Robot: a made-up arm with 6 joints.
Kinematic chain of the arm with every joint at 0, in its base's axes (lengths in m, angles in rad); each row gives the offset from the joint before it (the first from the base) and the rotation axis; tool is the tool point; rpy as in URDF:
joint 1: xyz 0 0 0.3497 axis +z
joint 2: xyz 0 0 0 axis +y
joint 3: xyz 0.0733 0 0.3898 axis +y
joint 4: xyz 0.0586 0 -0.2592 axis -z
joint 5: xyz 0 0 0 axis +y
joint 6: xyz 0.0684 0 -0.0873 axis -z
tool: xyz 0 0 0 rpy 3.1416 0 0
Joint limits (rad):
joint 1: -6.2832..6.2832
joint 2: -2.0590..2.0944
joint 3: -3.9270..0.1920
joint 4: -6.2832..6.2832
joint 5: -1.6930..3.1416
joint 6: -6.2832..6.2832
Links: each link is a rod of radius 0.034 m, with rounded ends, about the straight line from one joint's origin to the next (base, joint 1, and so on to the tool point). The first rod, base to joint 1, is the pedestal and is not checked.
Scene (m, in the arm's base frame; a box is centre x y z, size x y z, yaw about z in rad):
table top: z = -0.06
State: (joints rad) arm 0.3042 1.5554 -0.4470 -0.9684 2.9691 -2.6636
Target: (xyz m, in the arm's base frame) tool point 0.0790 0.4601 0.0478
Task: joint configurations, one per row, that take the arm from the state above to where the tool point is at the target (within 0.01 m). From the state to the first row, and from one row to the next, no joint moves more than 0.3 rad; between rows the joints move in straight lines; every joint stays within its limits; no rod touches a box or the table.
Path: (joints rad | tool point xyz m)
1: 0.5689 1.5608 -0.6739 -1.1031 2.8868 -2.6636 | 0.2561 0.0703 0.1444
2: 0.8335 1.5662 -0.9009 -1.2378 2.8045 -2.6636 | 0.2597 0.1547 0.1040
3: 1.0982 1.5715 -1.1278 -1.3726 2.7222 -2.6636 | 0.2386 0.2556 0.0720
4: 1.3628 1.5769 -1.3548 -1.5073 2.6399 -2.6636 | 0.1807 0.3632 0.0523
5: 1.6275 1.5823 -1.5817 -1.6420 2.5576 -2.6636 | 0.0790 0.4601 0.0478

